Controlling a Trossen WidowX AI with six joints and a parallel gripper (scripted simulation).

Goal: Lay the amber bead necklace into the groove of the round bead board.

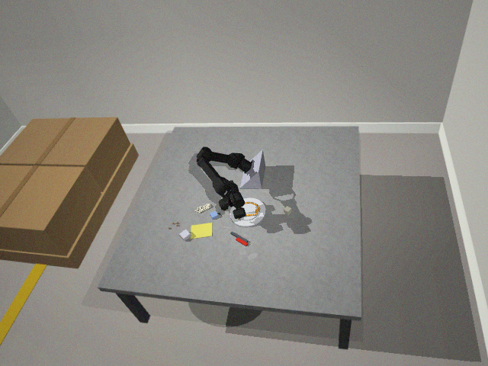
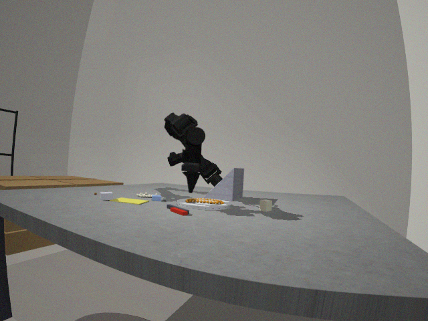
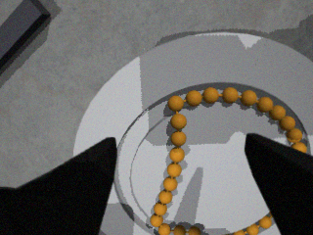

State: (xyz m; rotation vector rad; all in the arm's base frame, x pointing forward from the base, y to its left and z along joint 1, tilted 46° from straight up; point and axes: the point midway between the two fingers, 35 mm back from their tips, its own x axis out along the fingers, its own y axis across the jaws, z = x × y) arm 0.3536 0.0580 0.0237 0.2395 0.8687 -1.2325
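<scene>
The round bead board lies 5 cm behind my gripper tip, 4 cm below it and 3 cm to the left of it. From my gripper tip the other things lie so: blue cube 15 cm to the right, 4 cm below, 1 cm behind; then yellow sheet 20 cm to the right, 10 cm ahead, 5 cm below; then red-handled tool 14 cm ahead, 4 cm below, 3 cm to the left.
</scene>
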